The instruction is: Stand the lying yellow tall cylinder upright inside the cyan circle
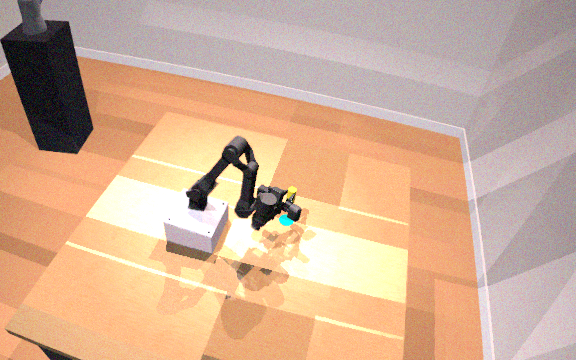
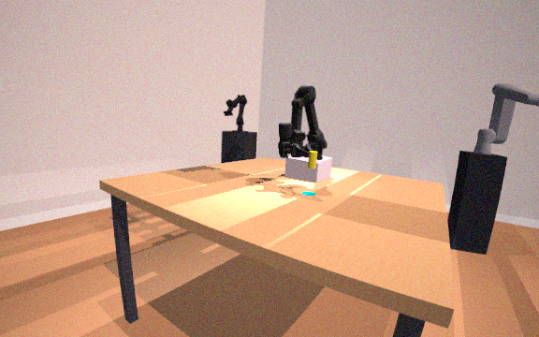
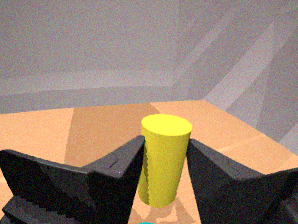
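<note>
My gripper tip is 16 cm above the cyan circle. Also, from my gripper tip: yellow tall cylinder: 2 cm below.
</note>
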